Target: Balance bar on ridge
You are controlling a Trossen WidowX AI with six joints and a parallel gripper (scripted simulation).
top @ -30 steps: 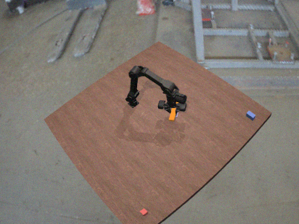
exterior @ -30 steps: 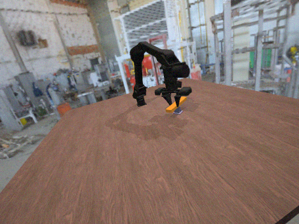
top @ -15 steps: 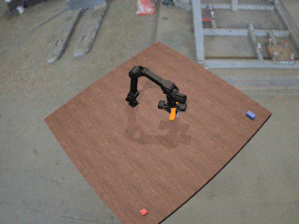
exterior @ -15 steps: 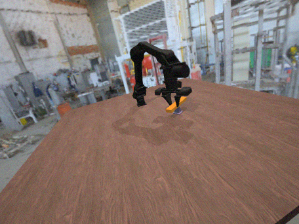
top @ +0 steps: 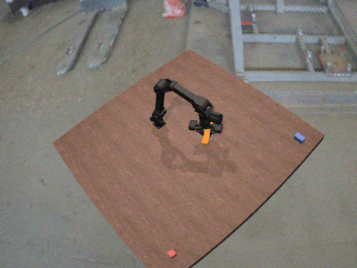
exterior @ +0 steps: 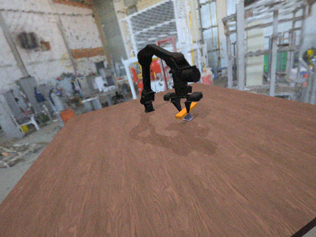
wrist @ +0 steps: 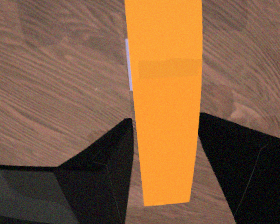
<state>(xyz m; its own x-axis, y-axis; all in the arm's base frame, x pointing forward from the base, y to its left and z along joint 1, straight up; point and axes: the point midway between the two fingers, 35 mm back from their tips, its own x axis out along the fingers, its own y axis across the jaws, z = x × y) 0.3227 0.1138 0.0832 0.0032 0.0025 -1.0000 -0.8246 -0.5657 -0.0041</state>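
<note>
Right now my gripper tip is 2 cm to the right of the bar and 2 cm past it. Round my gripper tip: small red block (61 cm to the right, 42 cm ahead, 3 cm below); then small blue block (42 cm ahead, 39 cm to the left, 3 cm below).
</note>
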